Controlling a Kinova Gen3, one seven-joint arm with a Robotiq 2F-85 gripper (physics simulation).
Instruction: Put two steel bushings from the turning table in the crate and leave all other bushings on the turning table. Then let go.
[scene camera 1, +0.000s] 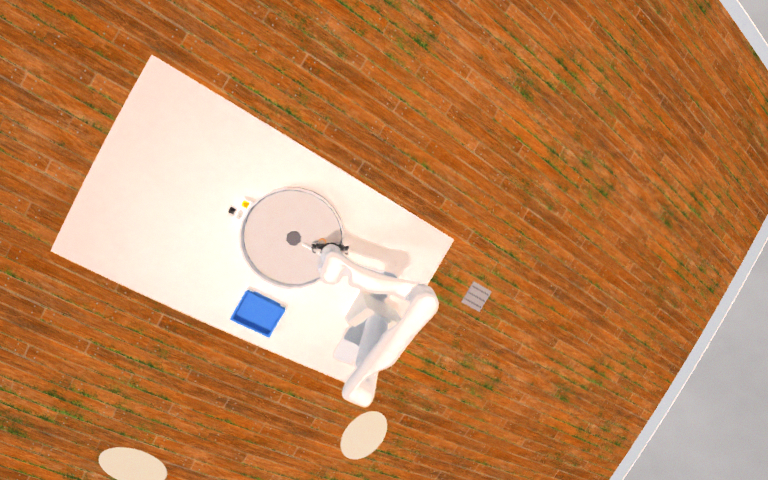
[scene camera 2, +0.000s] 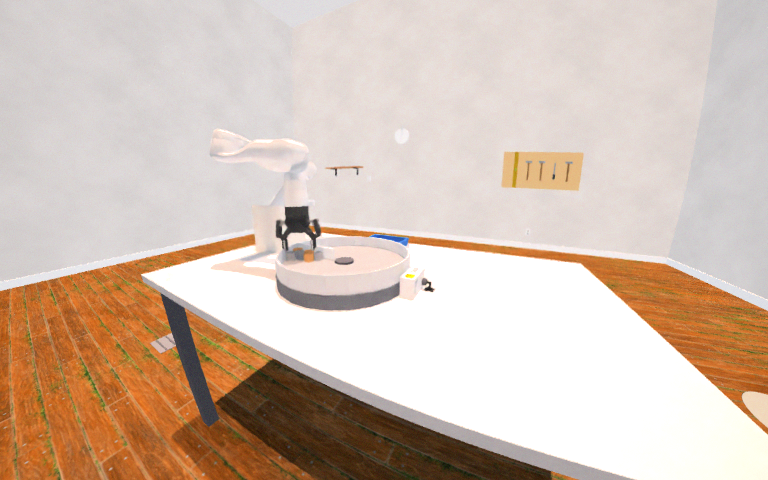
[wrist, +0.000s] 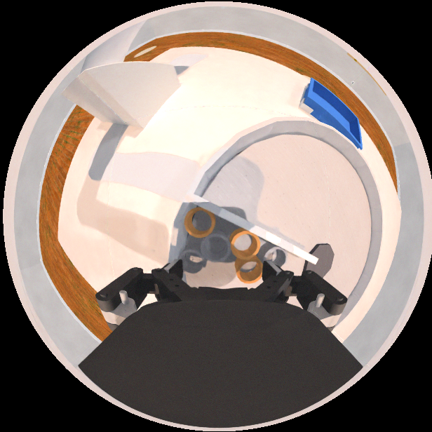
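Where they show: gripper, between the fingertips: (scene camera 2: 299, 250); arm's base, origin of its link: (scene camera 1: 377, 321) (scene camera 2: 275, 214).
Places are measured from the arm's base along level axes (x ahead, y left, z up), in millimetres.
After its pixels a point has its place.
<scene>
The turning table (scene camera 1: 271, 215) @[x 601, y -154, z -116 mm] (scene camera 2: 339, 283) @[x 590, y -293, z -98 mm] (wrist: 310, 175) holds several bushings, close together. Three are grey steel in the wrist view: one bushing (wrist: 204, 246) in the middle of the group, one (wrist: 185, 261) near the left fingertip and one (wrist: 283, 256) by the right fingertip. Three are orange: one (wrist: 187, 222) at the upper left, one (wrist: 233, 244) right of the middle and one (wrist: 250, 278) below it. My gripper (scene camera 1: 330, 247) @[x 333, y -174, z -83 mm] (scene camera 2: 299, 247) @[x 333, y -174, z -83 mm] (wrist: 222, 269) is open and empty, pointing down above the group. The blue crate (scene camera 1: 258, 312) @[x 442, y 266, z -164 mm] (scene camera 2: 390, 240) (wrist: 336, 115) shows no bushing inside in scene camera 1.
A pale straight bar (scene camera 2: 325, 249) @[x 403, y -123, z -82 mm] (wrist: 307, 256) runs from the turning table's rim to its dark hub (scene camera 1: 293, 237) @[x 479, y -121, z -108 mm] (scene camera 2: 343, 260) @[x 478, y -126, z -108 mm] (wrist: 320, 257), along the group. A raised wall rings the turning table. A white control box (scene camera 2: 411, 284) @[x 723, y -160, z -126 mm] stands beside it, on the side away from the arm.
</scene>
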